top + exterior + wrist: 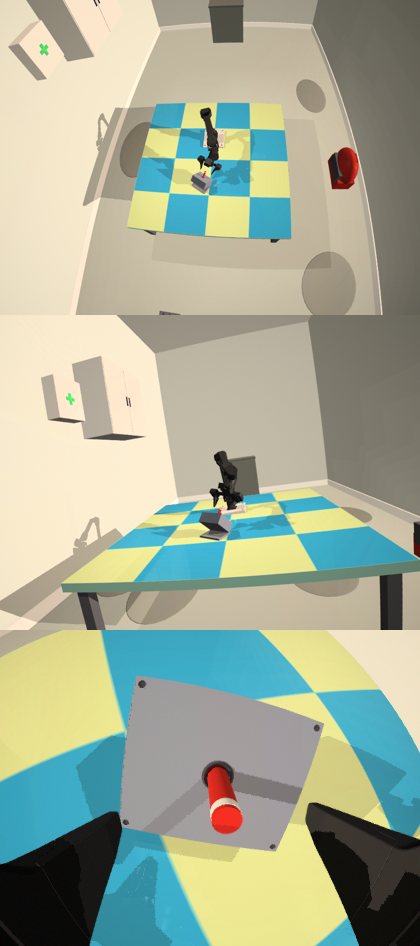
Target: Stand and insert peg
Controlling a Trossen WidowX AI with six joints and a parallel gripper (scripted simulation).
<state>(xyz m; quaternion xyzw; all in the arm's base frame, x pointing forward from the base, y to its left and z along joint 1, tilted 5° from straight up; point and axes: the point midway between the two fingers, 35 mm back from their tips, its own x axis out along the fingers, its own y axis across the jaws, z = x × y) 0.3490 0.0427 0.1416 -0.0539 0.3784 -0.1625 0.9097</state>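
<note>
Now: gripper tip 1 cm short of the red peg, 1 cm to the left of it and 2 cm above it. Also, from my gripper tip: grey sloped panel: 5 cm ahead, 3 cm to the right, 6 cm below.
</note>
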